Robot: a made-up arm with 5 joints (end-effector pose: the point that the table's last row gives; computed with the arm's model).
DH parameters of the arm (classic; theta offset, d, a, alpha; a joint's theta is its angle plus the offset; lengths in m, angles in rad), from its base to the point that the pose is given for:
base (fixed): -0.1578 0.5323 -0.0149 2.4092
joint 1: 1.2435 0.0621 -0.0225 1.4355
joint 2: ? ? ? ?
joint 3: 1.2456 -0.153 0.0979 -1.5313
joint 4: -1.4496 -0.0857 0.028 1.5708
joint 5: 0 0.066 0.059 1.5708
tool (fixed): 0 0.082 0 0
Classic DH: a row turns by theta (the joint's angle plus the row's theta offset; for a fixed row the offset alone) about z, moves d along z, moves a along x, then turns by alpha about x.
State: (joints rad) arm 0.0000 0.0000 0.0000 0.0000 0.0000
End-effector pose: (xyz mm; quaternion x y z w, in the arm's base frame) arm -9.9 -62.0 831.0 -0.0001 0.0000 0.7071 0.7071
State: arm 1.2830 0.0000 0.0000 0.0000 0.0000
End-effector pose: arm -234.8 96.0 722.6 -0.3239 -0.2349 0.2519 0.8812
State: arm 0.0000 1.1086 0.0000 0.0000 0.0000
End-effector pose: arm -82.0 -349.4 614.9 0.3524 -0.3544 0.4846 0.7179
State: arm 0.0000 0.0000 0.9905 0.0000 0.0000
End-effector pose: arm 113.6 -51.4 717.9 0.2927 0.3739 0.6089 0.6354
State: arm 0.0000 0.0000 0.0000 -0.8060 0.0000
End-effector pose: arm -52.4 -136.3 831.0 0.0000 0.0000 0.9278 0.3731
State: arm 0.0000 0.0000 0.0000 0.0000 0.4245
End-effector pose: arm -9.9 -33.4 799.5 -0.1490 0.1490 0.6912 0.6912
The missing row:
joint 2: -0.9178 -0.0901 0.166 1.6759
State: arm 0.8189 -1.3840 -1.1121 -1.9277 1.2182
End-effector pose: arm -85.3 169.0 721.1 0.5914 -0.3770 -0.3494 0.6213
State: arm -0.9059 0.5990 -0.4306 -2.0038 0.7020
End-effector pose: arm 152.2 -357.2 534.9 0.2063 0.4261 -0.8691 0.1435
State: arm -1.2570 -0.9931 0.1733 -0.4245 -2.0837
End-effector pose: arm 129.2 179.7 716.8 0.7758 0.3529 0.4743 0.2204
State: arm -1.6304 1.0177 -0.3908 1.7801 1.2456
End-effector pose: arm 265.3 -69.5 256.9 0.2441 0.9134 0.1659 0.2803
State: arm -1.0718 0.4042 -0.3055 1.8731 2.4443
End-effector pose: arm 227.1 -41.2 498.8 -0.0055 0.9751 0.2205 0.0250
